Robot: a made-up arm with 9 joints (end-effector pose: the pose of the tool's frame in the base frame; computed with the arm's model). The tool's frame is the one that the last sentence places. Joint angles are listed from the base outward.
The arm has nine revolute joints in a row. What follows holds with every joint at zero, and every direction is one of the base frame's. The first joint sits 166.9 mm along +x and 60 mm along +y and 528.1 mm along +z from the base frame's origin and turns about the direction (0.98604, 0.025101, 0.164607), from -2.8 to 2.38 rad. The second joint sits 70.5 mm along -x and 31.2 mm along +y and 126.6 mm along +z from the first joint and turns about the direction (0.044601, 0.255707, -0.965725), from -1.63 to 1.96 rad. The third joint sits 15.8 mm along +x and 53.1 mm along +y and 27 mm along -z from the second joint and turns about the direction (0.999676, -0.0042, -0.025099), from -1.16 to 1.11 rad. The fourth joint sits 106.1 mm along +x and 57.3 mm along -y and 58 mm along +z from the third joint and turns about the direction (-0.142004, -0.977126, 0.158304), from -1.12 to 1.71 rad. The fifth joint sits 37.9 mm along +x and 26.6 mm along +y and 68.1 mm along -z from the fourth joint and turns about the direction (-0.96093, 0.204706, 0.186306), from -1.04 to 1.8 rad. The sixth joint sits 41.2 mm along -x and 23.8 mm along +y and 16.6 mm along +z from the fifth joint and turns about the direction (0.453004, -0.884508, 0.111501), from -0.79 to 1.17 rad. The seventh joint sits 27.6 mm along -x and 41.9 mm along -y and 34.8 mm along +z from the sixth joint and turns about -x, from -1.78 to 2 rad. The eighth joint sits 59.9 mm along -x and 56.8 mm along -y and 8.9 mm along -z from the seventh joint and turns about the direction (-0.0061, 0.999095, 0.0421), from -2.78 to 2.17 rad. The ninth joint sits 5.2 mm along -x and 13.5 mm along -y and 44.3 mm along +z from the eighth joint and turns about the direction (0.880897, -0.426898, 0.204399), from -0.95 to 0.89 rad. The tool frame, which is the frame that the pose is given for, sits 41.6 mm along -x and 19.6 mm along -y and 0.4 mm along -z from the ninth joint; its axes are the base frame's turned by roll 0.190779, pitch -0.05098 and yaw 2.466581 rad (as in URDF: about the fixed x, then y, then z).
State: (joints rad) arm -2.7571 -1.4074 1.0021 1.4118 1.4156 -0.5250 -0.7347 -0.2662 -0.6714
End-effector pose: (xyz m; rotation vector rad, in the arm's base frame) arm 0.0410 0.0284 0.3665 -1.2520 2.8405 0.3572
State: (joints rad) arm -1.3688 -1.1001 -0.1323 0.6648 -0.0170 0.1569 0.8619 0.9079 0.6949
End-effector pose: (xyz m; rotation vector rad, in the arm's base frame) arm 0.1491 0.2181 0.5472 0.6311 -1.8460 -2.1244
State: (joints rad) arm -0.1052 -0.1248 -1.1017 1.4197 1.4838 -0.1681 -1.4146 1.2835 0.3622
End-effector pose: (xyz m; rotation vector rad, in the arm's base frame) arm 0.1641 0.1611 0.6885 -0.3787 1.4842 2.0047
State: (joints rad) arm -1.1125 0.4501 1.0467 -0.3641 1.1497 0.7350 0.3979 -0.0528 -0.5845
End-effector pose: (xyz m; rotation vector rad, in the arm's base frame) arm 0.0499 0.1197 0.6526 -0.5540 1.6852 1.4667
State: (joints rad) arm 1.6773 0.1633 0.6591 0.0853 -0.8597 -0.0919 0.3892 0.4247 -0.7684
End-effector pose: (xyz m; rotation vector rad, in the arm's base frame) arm 0.0893 0.0177 0.4590 -1.3106 1.6820 -1.6675
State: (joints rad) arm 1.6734 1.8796 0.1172 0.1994 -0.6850 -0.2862 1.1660 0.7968 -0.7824
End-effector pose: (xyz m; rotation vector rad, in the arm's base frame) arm 0.1018 -0.1532 0.4656 -2.2819 -0.5515 -0.5616
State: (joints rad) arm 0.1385 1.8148 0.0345 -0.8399 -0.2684 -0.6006 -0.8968 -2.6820 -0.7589
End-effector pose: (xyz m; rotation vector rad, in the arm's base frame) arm 0.1560 0.0400 0.6942 0.3386 1.1449 -0.9043
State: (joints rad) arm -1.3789 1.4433 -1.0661 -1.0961 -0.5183 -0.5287 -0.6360 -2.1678 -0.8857
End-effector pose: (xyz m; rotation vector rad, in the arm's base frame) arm 0.3047 0.2018 0.5219 -0.6545 0.8275 -1.8121
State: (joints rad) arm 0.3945 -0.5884 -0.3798 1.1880 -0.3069 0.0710 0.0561 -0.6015 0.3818
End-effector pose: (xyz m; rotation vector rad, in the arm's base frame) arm 0.2962 0.0207 0.6238 1.8135 1.4660 -1.2241
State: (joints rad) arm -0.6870 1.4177 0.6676 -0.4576 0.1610 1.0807 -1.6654 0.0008 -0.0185
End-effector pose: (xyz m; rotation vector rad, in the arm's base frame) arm 0.1739 0.0997 0.4598 -1.6451 -1.9211 1.4068
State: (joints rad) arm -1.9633 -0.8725 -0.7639 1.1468 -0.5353 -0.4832 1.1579 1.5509 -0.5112
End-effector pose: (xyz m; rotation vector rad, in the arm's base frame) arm 0.1476 0.2367 0.3193 -1.4334 2.1169 -0.9783
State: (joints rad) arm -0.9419 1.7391 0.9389 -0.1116 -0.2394 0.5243 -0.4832 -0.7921 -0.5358
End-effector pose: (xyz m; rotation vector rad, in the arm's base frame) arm 0.1707 0.1021 0.4290 -1.5434 -0.8921 -0.0557
